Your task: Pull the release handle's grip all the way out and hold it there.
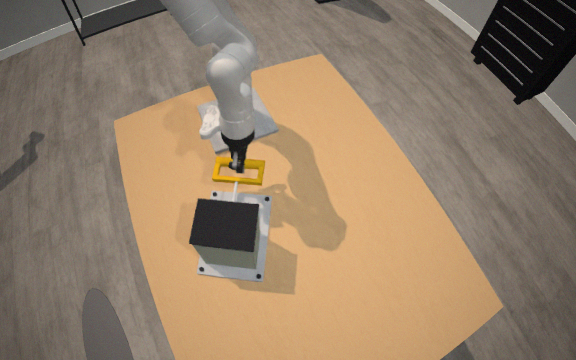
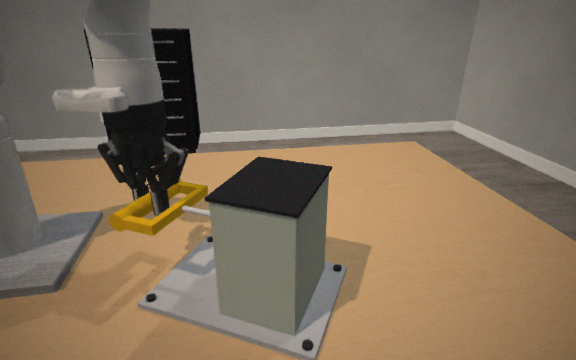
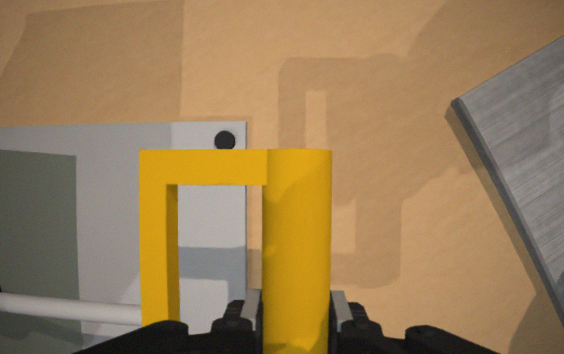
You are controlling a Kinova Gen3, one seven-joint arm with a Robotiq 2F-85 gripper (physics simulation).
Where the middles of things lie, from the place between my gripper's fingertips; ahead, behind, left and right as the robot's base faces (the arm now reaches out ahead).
Right now the grey plate [image 1: 264, 201] is 13 cm ahead of my hand, 8 cm to the right of it and 8 cm below it.
